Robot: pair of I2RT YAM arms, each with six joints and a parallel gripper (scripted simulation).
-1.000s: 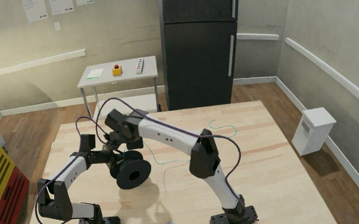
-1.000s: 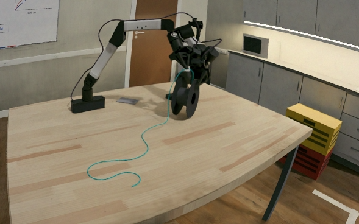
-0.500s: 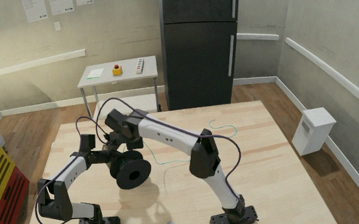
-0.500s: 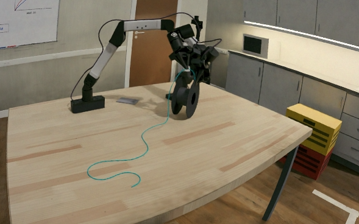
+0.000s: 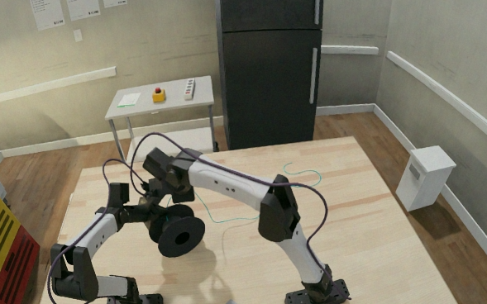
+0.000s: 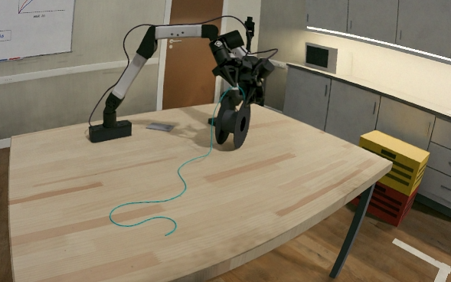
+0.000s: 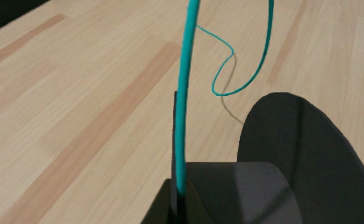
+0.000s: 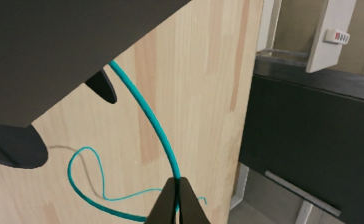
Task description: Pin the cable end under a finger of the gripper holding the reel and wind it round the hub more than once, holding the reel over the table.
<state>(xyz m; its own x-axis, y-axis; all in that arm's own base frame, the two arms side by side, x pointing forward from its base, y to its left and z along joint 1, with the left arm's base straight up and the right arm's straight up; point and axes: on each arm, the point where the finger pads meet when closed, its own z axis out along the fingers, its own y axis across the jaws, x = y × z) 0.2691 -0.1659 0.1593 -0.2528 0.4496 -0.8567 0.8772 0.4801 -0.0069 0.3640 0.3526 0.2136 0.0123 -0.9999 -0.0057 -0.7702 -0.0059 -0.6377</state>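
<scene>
The black reel is 70 mm below my left hand, 30 mm behind it and 20 mm to the right of it. From my left hand the other things lie so: flat grey plate (320 mm behind, 210 mm to the right, 170 mm below).
</scene>
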